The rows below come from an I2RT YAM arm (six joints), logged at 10 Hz.
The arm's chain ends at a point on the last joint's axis. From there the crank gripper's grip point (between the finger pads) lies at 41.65 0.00 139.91 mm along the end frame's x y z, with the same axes.
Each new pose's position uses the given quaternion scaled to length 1; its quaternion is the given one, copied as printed.
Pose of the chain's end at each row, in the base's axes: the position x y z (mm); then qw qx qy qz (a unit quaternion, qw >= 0):
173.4, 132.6, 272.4, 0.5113, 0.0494, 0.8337, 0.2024
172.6, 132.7, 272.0, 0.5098, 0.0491, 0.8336, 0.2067
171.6, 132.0, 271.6, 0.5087, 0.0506, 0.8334, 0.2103
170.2, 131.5, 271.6, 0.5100, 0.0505, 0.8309, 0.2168
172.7, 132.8, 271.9, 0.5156, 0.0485, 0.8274, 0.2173
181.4, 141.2, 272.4, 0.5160, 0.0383, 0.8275, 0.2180
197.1, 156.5, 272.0, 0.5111, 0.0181, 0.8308, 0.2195
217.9, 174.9, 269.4, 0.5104, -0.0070, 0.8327, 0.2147
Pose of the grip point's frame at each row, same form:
275.8, 184.8, 182.4, 0.5113, 0.0494, 0.8337, 0.2024
274.6, 186.1, 182.2, 0.5098, 0.0491, 0.8336, 0.2067
273.3, 186.3, 182.0, 0.5087, 0.0506, 0.8334, 0.2103
272.1, 187.4, 183.2, 0.5100, 0.0505, 0.8309, 0.2168
275.7, 188.8, 184.9, 0.5156, 0.0485, 0.8274, 0.2173
283.9, 198.2, 185.4, 0.5160, 0.0383, 0.8275, 0.2180
297.2, 215.5, 183.6, 0.5111, 0.0181, 0.8308, 0.2195
316.5, 234.6, 179.8, 0.5104, -0.0070, 0.8327, 0.2147

